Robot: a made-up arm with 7 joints. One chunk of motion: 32 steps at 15 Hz.
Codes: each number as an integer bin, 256 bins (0 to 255) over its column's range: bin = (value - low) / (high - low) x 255, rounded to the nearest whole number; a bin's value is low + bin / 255 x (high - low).
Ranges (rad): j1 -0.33..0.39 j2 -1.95..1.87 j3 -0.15..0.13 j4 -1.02..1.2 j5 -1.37..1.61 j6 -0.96..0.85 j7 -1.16..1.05
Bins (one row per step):
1: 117 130 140 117 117 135 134
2: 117 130 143 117 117 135 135
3: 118 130 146 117 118 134 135
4: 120 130 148 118 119 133 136
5: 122 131 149 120 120 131 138
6: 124 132 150 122 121 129 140
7: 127 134 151 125 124 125 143
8: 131 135 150 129 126 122 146
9: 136 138 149 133 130 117 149
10: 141 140 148 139 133 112 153
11: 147 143 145 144 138 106 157
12: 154 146 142 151 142 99 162
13: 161 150 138 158 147 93 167
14: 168 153 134 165 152 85 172
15: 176 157 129 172 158 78 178
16: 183 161 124 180 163 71 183
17: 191 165 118 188 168 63 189
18: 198 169 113 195 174 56 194
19: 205 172 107 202 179 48 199
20: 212 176 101 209 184 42 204
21: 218 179 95 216 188 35 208
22: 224 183 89 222 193 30 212
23: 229 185 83 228 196 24 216
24: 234 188 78 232 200 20 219
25: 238 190 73 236 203 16 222
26: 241 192 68 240 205 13 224
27: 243 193 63 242 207 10 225
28: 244 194 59 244 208 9 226
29: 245 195 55 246 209 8 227
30: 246 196 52 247 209 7 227
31: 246 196 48 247 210 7 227
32: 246 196 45 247 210 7 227
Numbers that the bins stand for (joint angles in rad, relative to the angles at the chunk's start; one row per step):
1: 0.0004 -0.0025 0.0037 -0.0014 -0.0027 -0.0018 0.0013
2: 0.0004 -0.0025 0.0070 -0.0014 -0.0027 -0.0018 0.0100
3: 0.0032 -0.0025 0.0103 -0.0014 0.0090 -0.0089 0.0100
4: 0.0088 -0.0025 0.0125 0.0073 0.0207 -0.0160 0.0187
5: 0.0145 0.0124 0.0136 0.0247 0.0324 -0.0302 0.0360
6: 0.0201 0.0274 0.0147 0.0421 0.0440 -0.0444 0.0533
7: 0.0286 0.0574 0.0158 0.0682 0.0791 -0.0727 0.0793
8: 0.0399 0.0724 0.0147 0.1031 0.1025 -0.0940 0.1053
9: 0.0540 0.1173 0.0136 0.1379 0.1492 -0.1295 0.1313
10: 0.0681 0.1473 0.0125 0.1901 0.1843 -0.1650 0.1660
11: 0.0851 0.1922 0.0092 0.2336 0.2427 -0.2076 0.2007
12: 0.1048 0.2371 0.0059 0.2946 0.2895 -0.2573 0.2440
13: 0.1246 0.2971 0.0015 0.3555 0.3479 -0.2999 0.2873
14: 0.1444 0.3420 -0.0029 0.4165 0.4063 -0.3567 0.3307
15: 0.1669 0.4019 -0.0084 0.4774 0.4764 -0.4064 0.3827
16: 0.1867 0.4618 -0.0138 0.5471 0.5349 -0.4560 0.4260
17: 0.2093 0.5218 -0.0204 0.6167 0.5933 -0.5128 0.4780
18: 0.2291 0.5817 -0.0259 0.6776 0.6634 -0.5625 0.5213
19: 0.2488 0.6266 -0.0325 0.7386 0.7218 -0.6193 0.5647
20: 0.2686 0.6865 -0.0391 0.7995 0.7803 -0.6619 0.6080
21: 0.2855 0.7315 -0.0457 0.8605 0.8270 -0.7116 0.6427
22: 0.3025 0.7914 -0.0523 0.9127 0.8855 -0.7471 0.6773
23: 0.3166 0.8214 -0.0589 0.9649 0.9205 -0.7896 0.7120
24: 0.3307 0.8663 -0.0644 0.9998 0.9673 -0.8180 0.7380
25: 0.3420 0.8963 -0.0698 1.0346 1.0023 -0.8464 0.7640
26: 0.3505 0.9262 -0.0753 1.0694 1.0257 -0.8677 0.7813
27: 0.3561 0.9412 -0.0808 1.0868 1.0491 -0.8890 0.7900
28: 0.3589 0.9562 -0.0852 1.1042 1.0607 -0.8961 0.7987
29: 0.3618 0.9712 -0.0896 1.1216 1.0724 -0.9032 0.8073
30: 0.3646 0.9862 -0.0929 1.1304 1.0724 -0.9103 0.8073
31: 0.3646 0.9862 -0.0973 1.1304 1.0841 -0.9103 0.8073
32: 0.3646 0.9862 -0.1006 1.1304 1.0841 -0.9103 0.8073

